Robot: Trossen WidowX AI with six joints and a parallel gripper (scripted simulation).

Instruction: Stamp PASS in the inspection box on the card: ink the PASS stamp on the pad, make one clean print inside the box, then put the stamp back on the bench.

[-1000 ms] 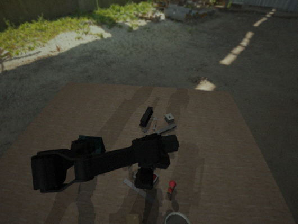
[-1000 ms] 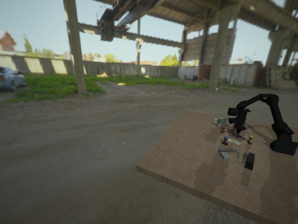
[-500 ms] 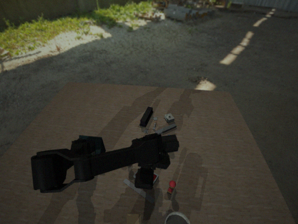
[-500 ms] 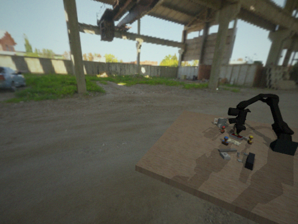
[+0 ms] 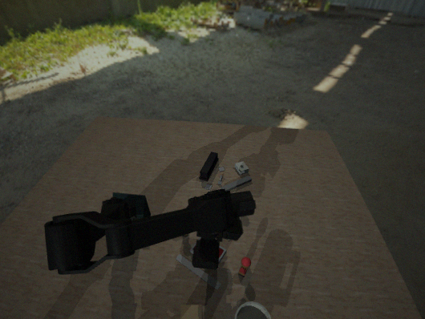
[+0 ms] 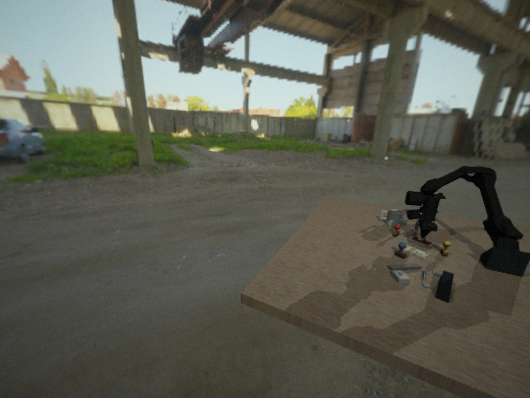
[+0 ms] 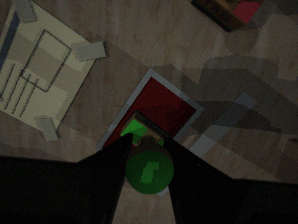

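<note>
The ink pad is 30 mm below my gripper tip. Also, from my gripper tip: grey ruler: 30 mm behind, 60 mm to the right, 40 mm below; yellow stamp: 80 mm behind, 70 mm to the left, 20 mm below; green stamp: right at my gripper tip.
</note>
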